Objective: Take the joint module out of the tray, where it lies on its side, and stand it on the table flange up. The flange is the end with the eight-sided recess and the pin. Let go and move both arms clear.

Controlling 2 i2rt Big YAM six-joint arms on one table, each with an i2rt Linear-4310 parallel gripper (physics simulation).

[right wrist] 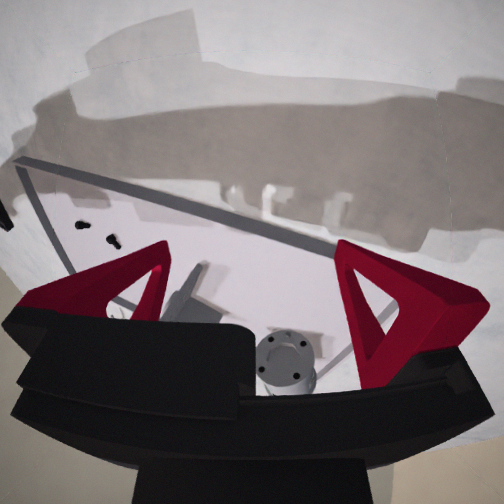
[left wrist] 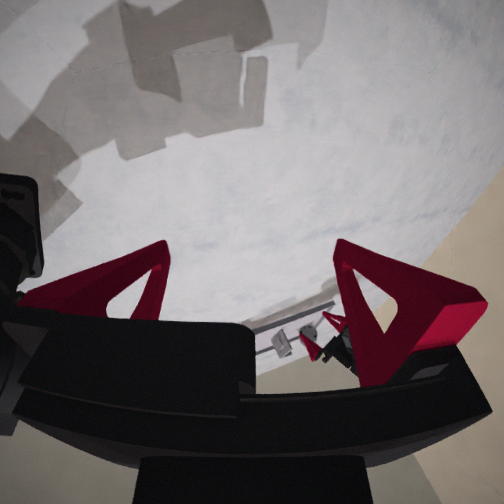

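In the right wrist view the grey joint module (right wrist: pixel 286 362) lies in the pale tray (right wrist: pixel 235 260), close under my wrist, with a round end face with several bolt holes turned toward the camera. My right gripper (right wrist: pixel 252 280) is open above the tray with nothing between its red fingers; the module sits below and just behind the fingertips. My left gripper (left wrist: pixel 252 280) is open and empty over the white mat, far from the tray. In the left wrist view the tray (left wrist: pixel 287 327), the module (left wrist: pixel 309 332) and my right gripper (left wrist: pixel 325 332) show small in the distance.
Two small black screws (right wrist: pixel 97 233) lie at the tray's left end. A grey bracket-like part (right wrist: pixel 192 300) lies in the tray beside my right gripper's left finger. The tray's dark rim (right wrist: pixel 175 202) runs across behind. Tan table shows at the edges.
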